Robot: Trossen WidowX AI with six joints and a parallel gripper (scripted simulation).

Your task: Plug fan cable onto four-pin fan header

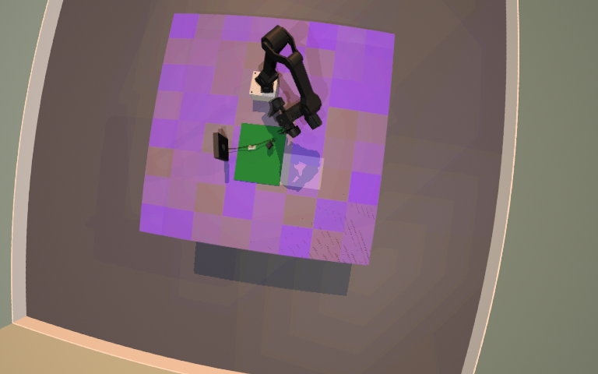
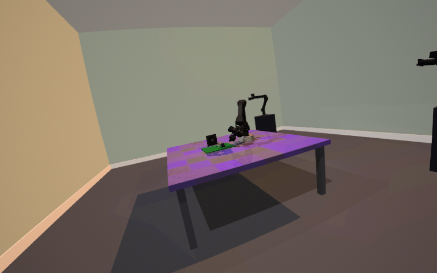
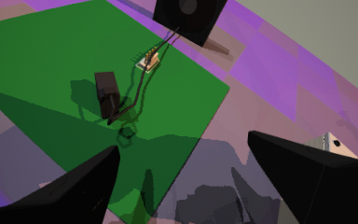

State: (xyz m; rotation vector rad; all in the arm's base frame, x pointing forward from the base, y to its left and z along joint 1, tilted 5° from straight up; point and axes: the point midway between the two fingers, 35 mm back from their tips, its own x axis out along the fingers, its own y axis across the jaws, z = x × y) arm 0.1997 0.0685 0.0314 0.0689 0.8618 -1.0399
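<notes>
My gripper tip is now 90 mm short of the dark fan plug, 50 mm above it and 30 mm to the left of it. The rest, counted from my gripper tip: fan (260 mm to the right, 100 mm ahead, 20 mm below); then green board (130 mm ahead, 90 mm below, 80 mm to the right); then fan header (130 mm to the right, 90 mm ahead, 70 mm below).
</notes>
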